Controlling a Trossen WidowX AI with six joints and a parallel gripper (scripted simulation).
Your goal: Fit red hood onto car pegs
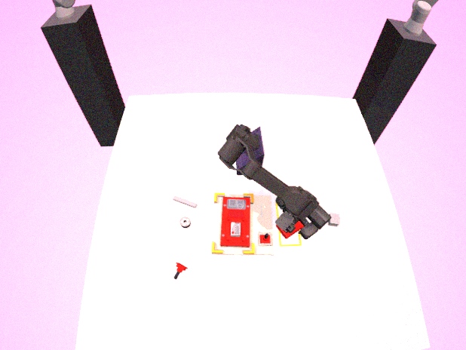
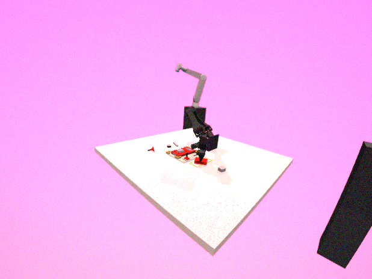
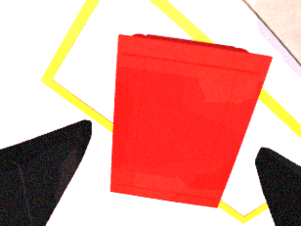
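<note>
Right now my gripper tip is 1 cm above the red hood. Round my gripper tip: grey ring: 1 cm behind, 41 cm to the right, 2 cm below; pale rod: 10 cm behind, 42 cm to the right, 2 cm below.
</note>
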